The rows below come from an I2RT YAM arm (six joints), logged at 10 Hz.
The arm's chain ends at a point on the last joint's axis. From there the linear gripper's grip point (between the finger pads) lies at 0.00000 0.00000 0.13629 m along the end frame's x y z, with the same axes.
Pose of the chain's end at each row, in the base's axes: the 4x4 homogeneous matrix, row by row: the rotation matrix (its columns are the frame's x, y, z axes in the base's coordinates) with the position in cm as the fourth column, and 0 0 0 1 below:
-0.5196 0.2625 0.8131 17.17; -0.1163 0.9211 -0.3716 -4.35; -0.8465 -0.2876 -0.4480 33.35; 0 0 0 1
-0.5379 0.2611 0.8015 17.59; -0.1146 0.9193 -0.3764 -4.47; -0.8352 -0.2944 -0.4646 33.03; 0 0 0 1
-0.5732 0.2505 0.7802 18.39; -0.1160 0.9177 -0.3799 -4.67; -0.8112 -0.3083 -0.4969 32.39; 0 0 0 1
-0.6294 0.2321 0.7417 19.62; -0.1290 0.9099 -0.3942 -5.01; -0.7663 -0.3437 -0.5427 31.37; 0 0 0 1
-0.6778 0.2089 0.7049 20.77; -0.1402 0.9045 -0.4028 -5.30; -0.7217 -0.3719 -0.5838 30.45; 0 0 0 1
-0.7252 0.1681 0.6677 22.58; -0.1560 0.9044 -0.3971 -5.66; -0.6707 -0.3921 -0.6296 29.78; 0 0 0 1
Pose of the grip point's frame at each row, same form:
-0.5196 0.2625 0.8131 28.25; -0.1163 0.9211 -0.3716 -9.41; -0.8465 -0.2876 -0.4480 27.24; 0 0 0 1
-0.5379 0.2611 0.8015 28.51; -0.1146 0.9193 -0.3764 -9.60; -0.8352 -0.2944 -0.4646 26.70; 0 0 0 1
-0.5732 0.2505 0.7802 29.02; -0.1160 0.9177 -0.3799 -9.85; -0.8112 -0.3083 -0.4969 25.62; 0 0 0 1
-0.6294 0.2321 0.7417 29.73; -0.1290 0.9099 -0.3942 -10.38; -0.7663 -0.3437 -0.5427 23.97; 0 0 0 1
-0.6778 0.2089 0.7049 30.38; -0.1402 0.9045 -0.4028 -10.79; -0.7217 -0.3719 -0.5838 22.49; 0 0 0 1
-0.7252 0.1681 0.6677 31.68; -0.1560 0.9044 -0.3971 -11.07; -0.6707 -0.3921 -0.6296 21.20; 0 0 0 1

